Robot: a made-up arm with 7 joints.
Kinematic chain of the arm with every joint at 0, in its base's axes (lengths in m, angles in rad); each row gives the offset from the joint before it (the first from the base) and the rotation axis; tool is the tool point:
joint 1: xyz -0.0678 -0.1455 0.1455 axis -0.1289 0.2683 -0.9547
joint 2: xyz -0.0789 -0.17 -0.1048 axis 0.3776 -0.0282 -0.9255
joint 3: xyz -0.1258 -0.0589 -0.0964 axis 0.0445 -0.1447 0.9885
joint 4: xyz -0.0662 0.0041 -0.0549 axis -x
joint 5: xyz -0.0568 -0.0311 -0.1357 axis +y
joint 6: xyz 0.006 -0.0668 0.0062 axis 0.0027 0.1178 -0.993
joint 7: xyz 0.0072 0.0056 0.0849 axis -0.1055 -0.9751 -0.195
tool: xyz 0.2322 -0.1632 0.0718
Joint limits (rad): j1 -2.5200..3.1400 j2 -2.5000..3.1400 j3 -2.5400..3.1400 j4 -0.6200..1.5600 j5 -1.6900..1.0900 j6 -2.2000..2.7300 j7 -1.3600..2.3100
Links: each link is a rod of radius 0.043 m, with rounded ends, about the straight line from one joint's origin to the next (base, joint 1, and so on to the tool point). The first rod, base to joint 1, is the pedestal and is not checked.
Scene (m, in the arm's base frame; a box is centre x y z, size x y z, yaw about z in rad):
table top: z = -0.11
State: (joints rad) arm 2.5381 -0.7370 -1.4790 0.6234 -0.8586 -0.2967 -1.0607
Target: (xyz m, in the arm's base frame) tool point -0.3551 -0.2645 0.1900
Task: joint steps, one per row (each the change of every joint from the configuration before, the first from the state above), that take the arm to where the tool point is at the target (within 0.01 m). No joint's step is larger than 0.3 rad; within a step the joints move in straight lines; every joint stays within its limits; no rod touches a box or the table.
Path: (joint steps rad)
1: -0.2639 -0.2138 0.0796 0.0594 0.0252 -0.0379 0.0616
2: -0.2639 -0.2138 0.0797 0.0593 0.0251 -0.0380 0.0616
3: -0.2639 -0.2138 0.0796 0.0594 0.0252 -0.0379 0.0615
4: -0.2640 -0.2137 0.0797 0.0593 0.0251 -0.0379 0.0616

